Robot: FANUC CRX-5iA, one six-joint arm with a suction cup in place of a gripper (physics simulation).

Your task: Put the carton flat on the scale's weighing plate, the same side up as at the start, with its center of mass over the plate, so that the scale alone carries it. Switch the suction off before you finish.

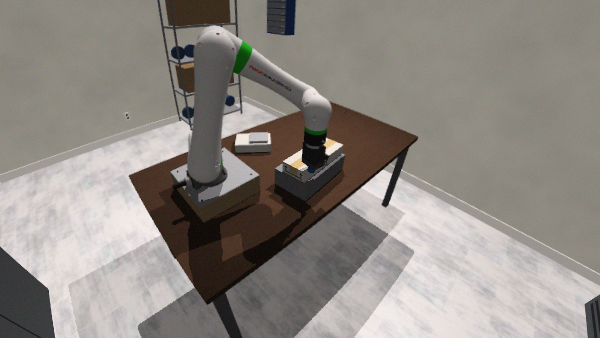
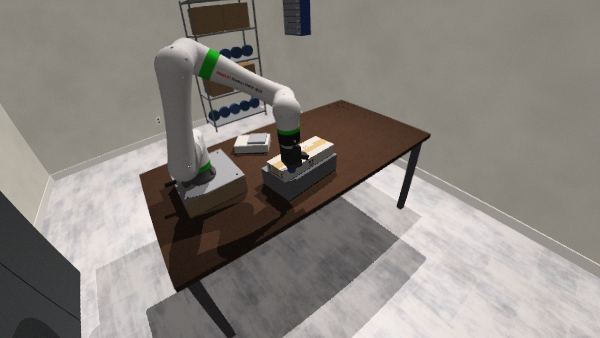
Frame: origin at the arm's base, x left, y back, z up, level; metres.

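Seen in the pictures: hand, tool point: (image 1: 311, 172) (image 2: 292, 172); arm's base, link origin: (image 2: 202, 175).
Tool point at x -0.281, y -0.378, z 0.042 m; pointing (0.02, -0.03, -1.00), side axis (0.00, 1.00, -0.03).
Observation:
Offsets run from my tool point to a thing's top centre. "spot": to the spot under its first point. Level surfaces: height alone.
The white carton with tan tape {spot: dx +0.089, dy -0.234, dz +0.012 m} (image 1: 334, 147) (image 2: 318, 144) lies flat on a dark grey block-shaped stand (image 1: 322, 178) (image 2: 310, 179). My suction gripper (image 1: 311, 170) (image 2: 292, 170) points down at the carton's near long edge, towards its left end. Its blue cup looks level with the carton's top or very close to it. Whether it touches is too small to tell, and the suction state does not show. The black tool hides part of the carton's top. The white scale {dx +0.565, dy -0.002, dz -0.073 m} (image 1: 245, 146) (image 2: 243, 145) stands apart, behind and left of the stand, with its grey weighing plate {dx +0.546, dy -0.033, dz -0.073 m} (image 1: 259, 136) (image 2: 258, 138) bare.
The robot base plate (image 1: 240, 170) (image 2: 227, 172) is at the left of the brown table {dz -0.144 m} (image 1: 375, 135) (image 2: 380, 135). The scale stands between the base and the table's back edge. A shelf rack (image 2: 241, 118) with boxes and blue round items stands behind the table.

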